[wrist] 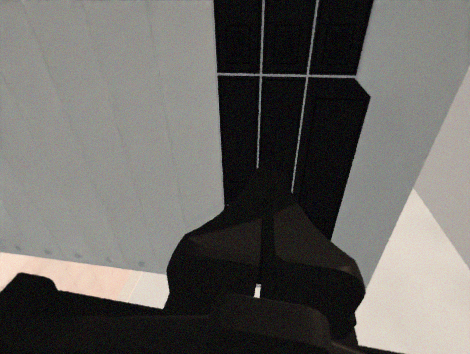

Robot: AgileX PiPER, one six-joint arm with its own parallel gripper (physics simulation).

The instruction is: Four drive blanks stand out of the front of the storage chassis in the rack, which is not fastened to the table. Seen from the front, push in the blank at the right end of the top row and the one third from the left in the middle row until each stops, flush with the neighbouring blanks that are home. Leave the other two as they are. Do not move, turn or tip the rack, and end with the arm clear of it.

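The chassis front shows in the wrist view as black drive blanks in three side-by-side lines, divided by thin light seams. One blank [330, 140] at the right, below the cross seam, stands out, with its end face and side showing. The blank [281, 115] beside it in the middle line looks level with the left one [239, 125] and with those above the seam. My gripper [267, 185] is shut, with nothing seen between its dark fingers. Its tips are over the lower part of the middle blank and hide it; contact cannot be told. The other blanks that stand out cannot be made out.
The grey rack body [110, 125] fills the left, with faint lines and small dark spots near its lower edge. A grey strip [395, 100] borders the blanks on the right. A pale surface [415, 280] shows at lower right, and a pinkish one [65, 275] at lower left.
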